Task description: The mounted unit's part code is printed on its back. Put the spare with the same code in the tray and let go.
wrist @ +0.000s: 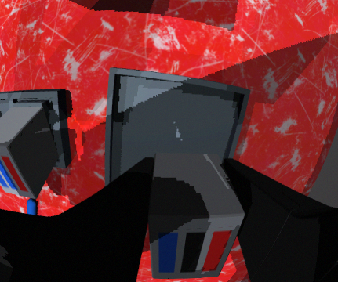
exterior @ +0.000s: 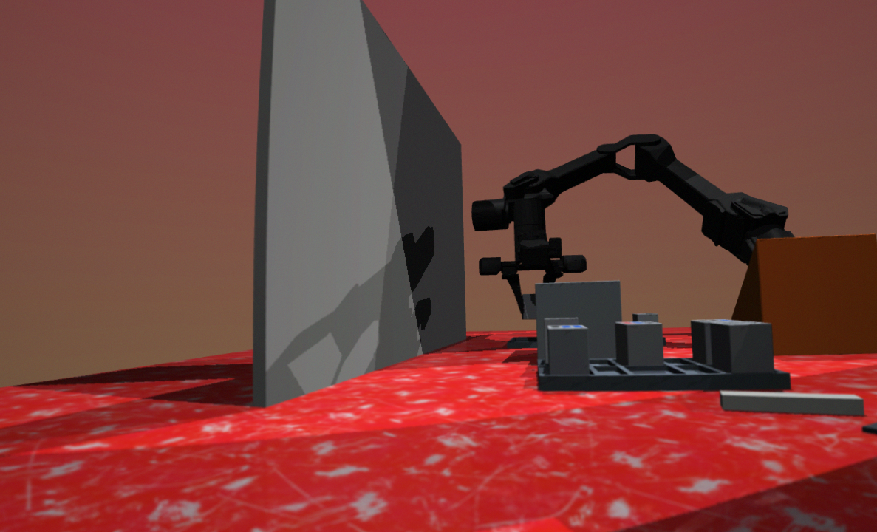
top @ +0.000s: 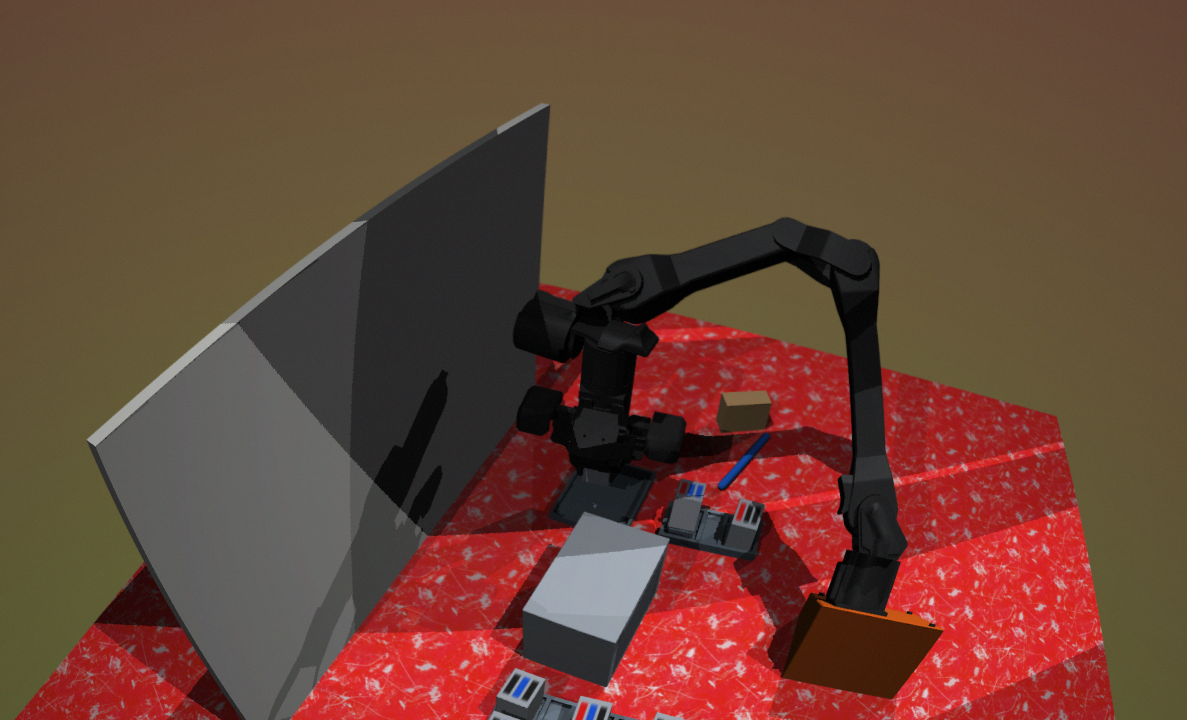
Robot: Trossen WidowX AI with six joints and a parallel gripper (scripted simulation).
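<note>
The tray is 10 mm behind my gripper tip, 20 mm to the right of it and 50 mm below it. Round my gripper tip: brown block (150 mm behind, 240 mm to the right, 30 mm below); dark grey spare (20 mm to the right, 20 mm above); blue pen (170 mm behind, 150 mm to the right, 50 mm below).
</note>
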